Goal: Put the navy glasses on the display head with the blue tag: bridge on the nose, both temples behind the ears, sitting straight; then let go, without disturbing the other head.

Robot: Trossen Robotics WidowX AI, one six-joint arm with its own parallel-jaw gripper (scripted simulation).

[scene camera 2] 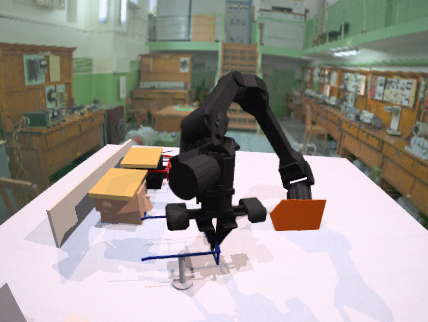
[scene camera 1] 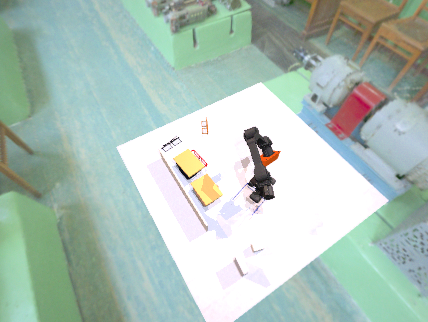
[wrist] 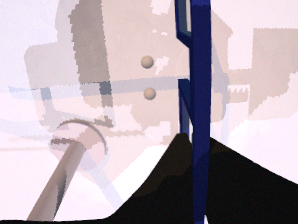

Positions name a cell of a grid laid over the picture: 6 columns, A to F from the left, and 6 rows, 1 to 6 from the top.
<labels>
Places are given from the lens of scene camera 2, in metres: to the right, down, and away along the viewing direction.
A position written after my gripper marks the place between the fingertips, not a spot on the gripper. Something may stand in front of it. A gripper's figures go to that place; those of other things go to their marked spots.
my gripper (scene camera 2: D5): 0.00, 0.18, 0.52
display head (scene camera 2: B3): -0.24, -0.01, 0.86
display head (scene camera 2: B4): -0.23, 0.09, 0.61
</labels>
